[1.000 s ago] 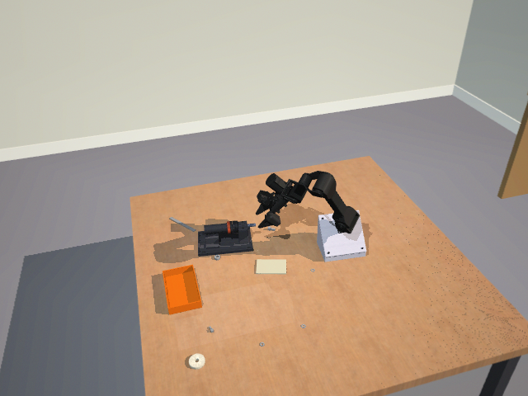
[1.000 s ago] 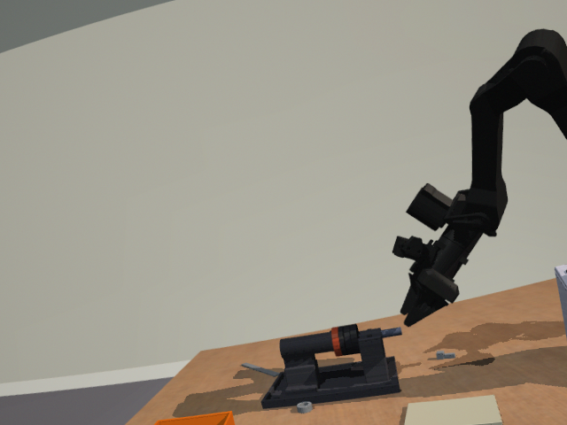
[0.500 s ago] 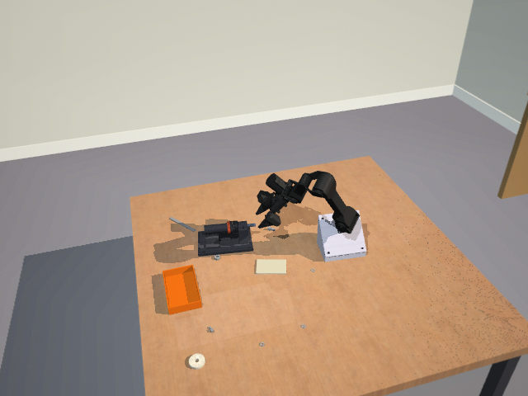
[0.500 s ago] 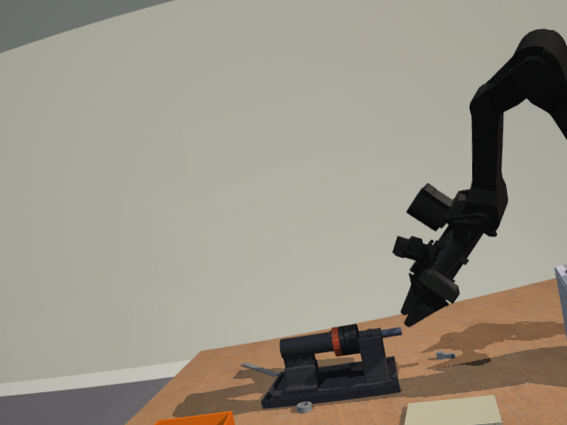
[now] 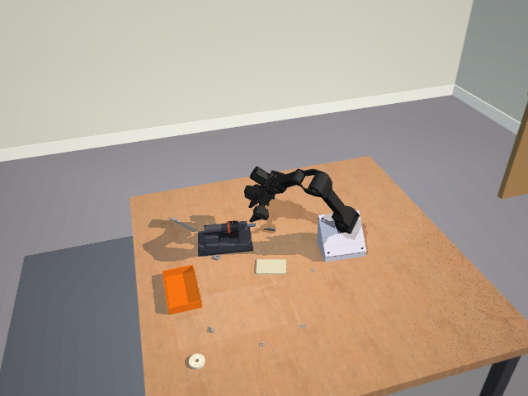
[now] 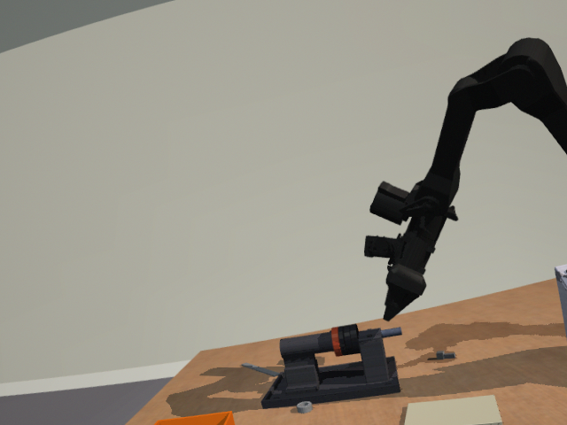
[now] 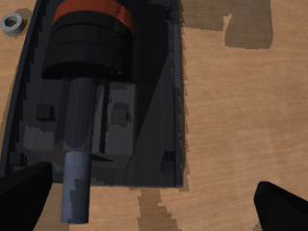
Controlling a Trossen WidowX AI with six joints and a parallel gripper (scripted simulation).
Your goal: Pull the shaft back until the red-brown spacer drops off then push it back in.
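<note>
Now: gripper tip 6 cm short of the grey-blue shaft, 3 cm to the right of it and 3 cm above it. Also, from my gripper tip: small bolt: 10 cm below, 9 cm behind; then red-brown spacer: 10 cm ahead, 3 cm to the left, 3 cm below; then dark spacer: 8 cm ahead, 3 cm to the left, 3 cm below.
</note>
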